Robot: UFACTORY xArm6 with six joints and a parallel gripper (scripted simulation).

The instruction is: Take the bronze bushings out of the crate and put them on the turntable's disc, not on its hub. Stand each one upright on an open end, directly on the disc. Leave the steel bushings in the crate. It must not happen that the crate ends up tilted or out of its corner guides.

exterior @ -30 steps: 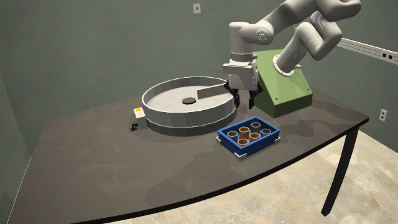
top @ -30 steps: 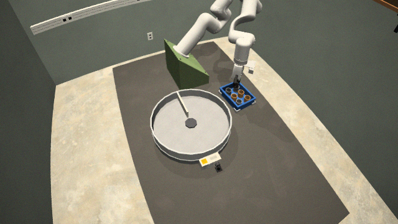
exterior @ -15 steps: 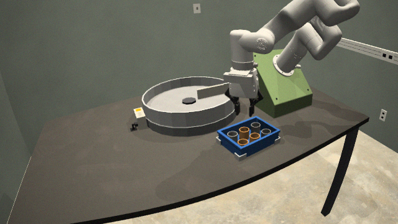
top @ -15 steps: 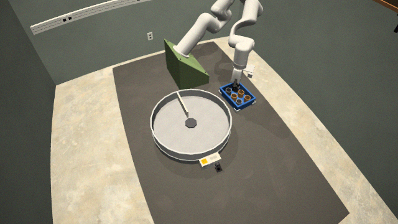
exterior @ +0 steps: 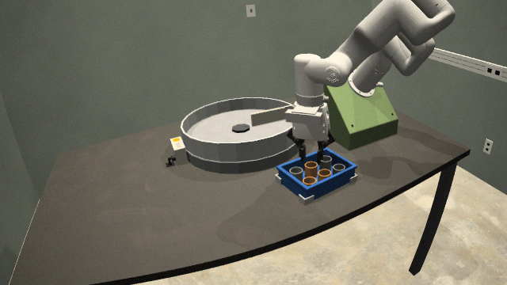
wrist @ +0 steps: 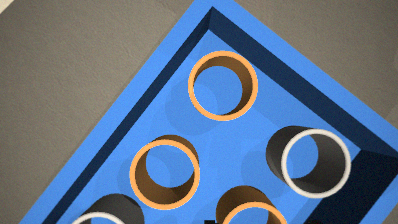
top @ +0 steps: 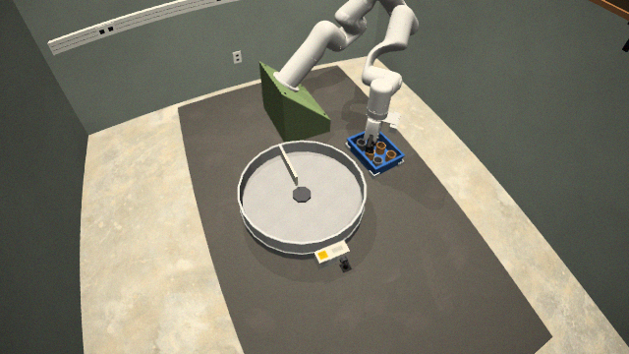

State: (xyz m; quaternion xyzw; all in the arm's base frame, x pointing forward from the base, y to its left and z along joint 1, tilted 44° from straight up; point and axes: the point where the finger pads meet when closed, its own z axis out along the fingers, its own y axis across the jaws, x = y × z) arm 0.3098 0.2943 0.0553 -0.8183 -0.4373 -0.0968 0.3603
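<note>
Right now the blue crate is 50 mm below my hand, 30 mm to the left of it and 10 mm behind it. From my hand the other things lie so: grey turntable disc: 310 mm to the right, 140 mm ahead, 20 mm below.
</note>
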